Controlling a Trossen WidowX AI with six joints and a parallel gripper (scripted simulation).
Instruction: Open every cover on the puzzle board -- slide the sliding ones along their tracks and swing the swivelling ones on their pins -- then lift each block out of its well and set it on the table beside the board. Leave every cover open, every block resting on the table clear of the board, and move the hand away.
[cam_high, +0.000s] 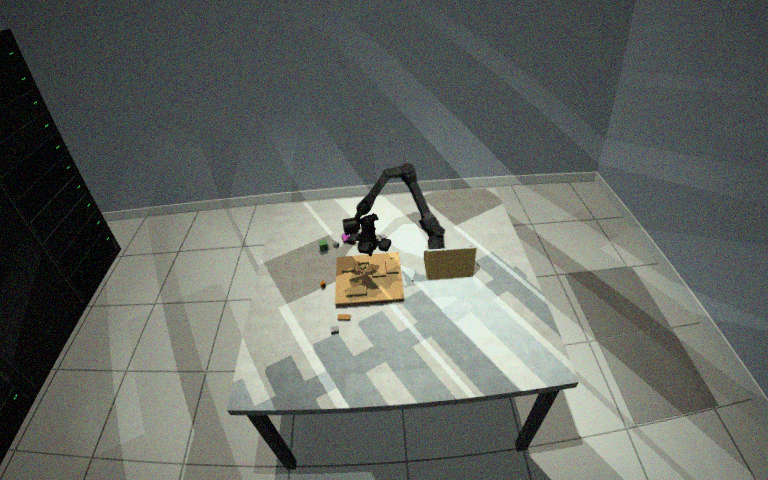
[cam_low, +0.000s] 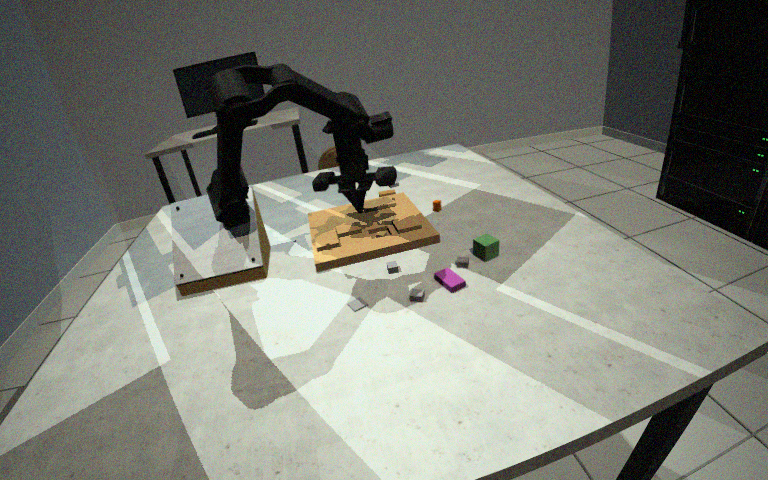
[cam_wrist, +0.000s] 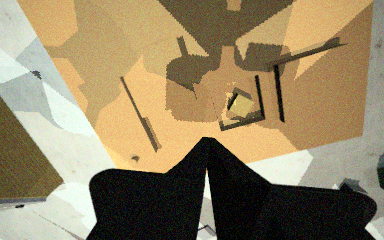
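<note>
Now: the tan puzzle board 1 cm ahead of my gripper tip, 7 cm to the left of it and 6 cm below it. The rest, counted from my gripper tip: magenta block (11 cm ahead, 24 cm to the right, 8 cm below); green cube (23 cm ahead, 19 cm to the right, 6 cm below); orange cylinder (23 cm ahead, 8 cm to the left, 7 cm below).
</note>
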